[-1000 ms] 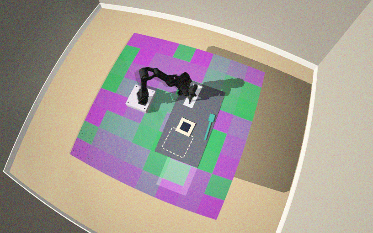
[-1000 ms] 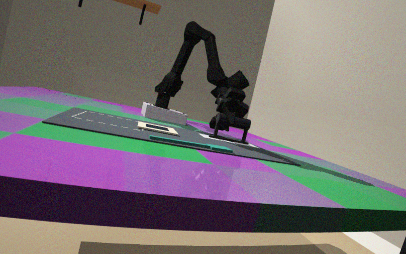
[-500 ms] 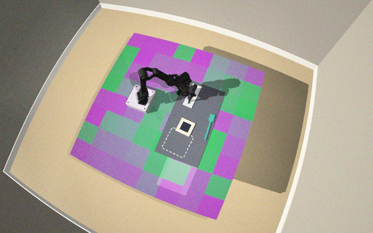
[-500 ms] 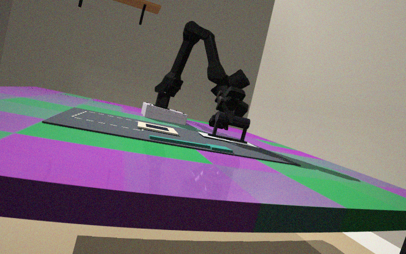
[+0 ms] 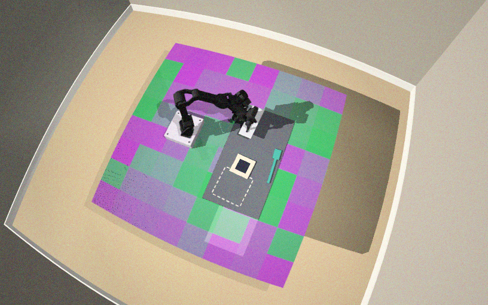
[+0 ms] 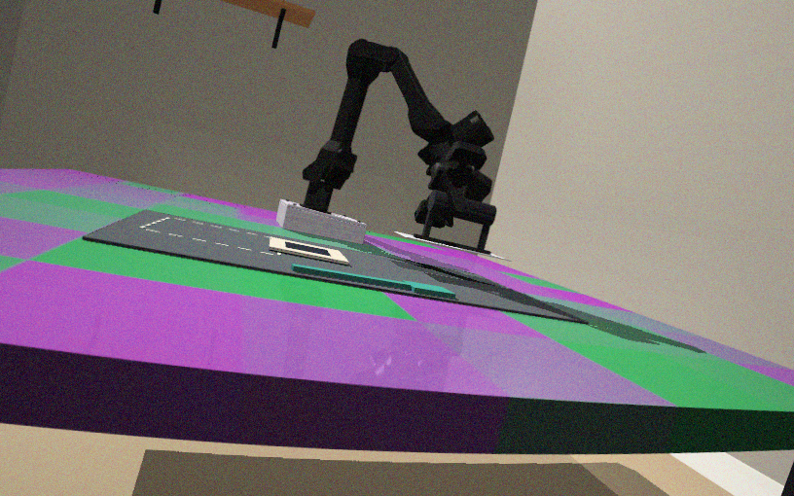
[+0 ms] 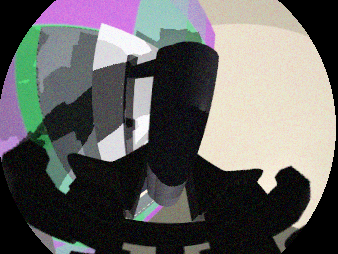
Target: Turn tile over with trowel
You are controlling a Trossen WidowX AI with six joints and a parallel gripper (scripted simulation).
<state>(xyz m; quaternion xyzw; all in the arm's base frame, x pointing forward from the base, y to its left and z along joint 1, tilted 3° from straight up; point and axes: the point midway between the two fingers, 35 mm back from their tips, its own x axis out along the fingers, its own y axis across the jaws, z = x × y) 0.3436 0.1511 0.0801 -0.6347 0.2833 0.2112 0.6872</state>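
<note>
Now: gripper tip 30 mm short of the grey mat, 180 mm to the left of it and 120 mm above it. The rest, counted from my gripper tip: teal trowel-shaped tool 170 mm ahead, 160 mm to the right, 100 mm below; then small trowel 30 mm behind, 10 mm below; then tile 240 mm to the right, 100 mm below.
</note>
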